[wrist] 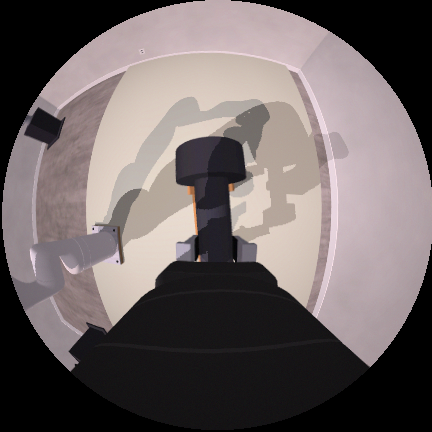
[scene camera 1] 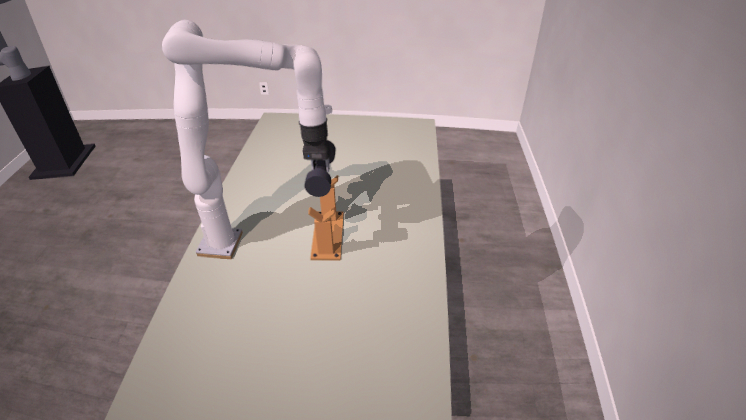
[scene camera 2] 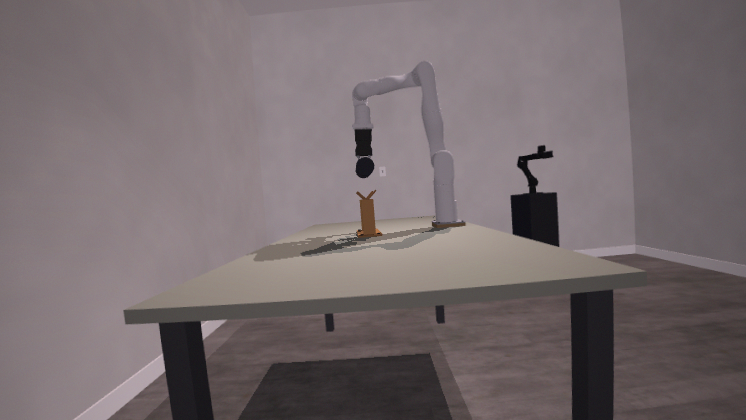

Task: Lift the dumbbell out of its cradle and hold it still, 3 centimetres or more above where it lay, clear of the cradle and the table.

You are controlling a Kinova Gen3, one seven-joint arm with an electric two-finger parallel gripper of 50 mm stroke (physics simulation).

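Places are measured from the arm's base along level axes (x left, y back, z up), in millimetres.
Pixels of known places: gripper, fingertip midpoint: [wrist: 215, 244]; arm's base, origin of the base link: [wrist: 105, 244] [scene camera 1: 221, 239] [scene camera 2: 445, 221].
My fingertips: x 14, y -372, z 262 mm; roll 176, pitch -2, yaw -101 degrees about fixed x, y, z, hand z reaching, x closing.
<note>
Ahead of a thing's pixels: the offset from my fingertips to its middle. Level surfaces: height alone.
The dark dumbbell {dx +8, dy -1, dz +7 mm} [scene camera 1: 317, 182] [scene camera 2: 364, 167] [wrist: 210, 161] hangs level in the air below the arm. The gripper [scene camera 2: 364, 157] [wrist: 215, 250] is shut on its handle, one finger on each side in the wrist view. The orange cradle {dx +3, dy -3, dz -188 mm} [scene camera 1: 323, 236] [scene camera 2: 368, 217] stands on the table with its V-shaped tops bare. In scene camera 2 a clear gap shows between the dumbbell's near head and the V of the cradle. In the wrist view the dumbbell hides most of the cradle, and its far head is hidden under the gripper.
The cradle stands on a long pale table {dz -284 mm} [scene camera 1: 281, 333] [scene camera 2: 417, 271]. The arm's base plate [scene camera 1: 216, 253] [scene camera 2: 448, 224] is on the table beside the cradle. A black pedestal [scene camera 1: 41, 122] [scene camera 2: 534, 219] with another device stands off the table. Shadows of the arm fall across the table.
</note>
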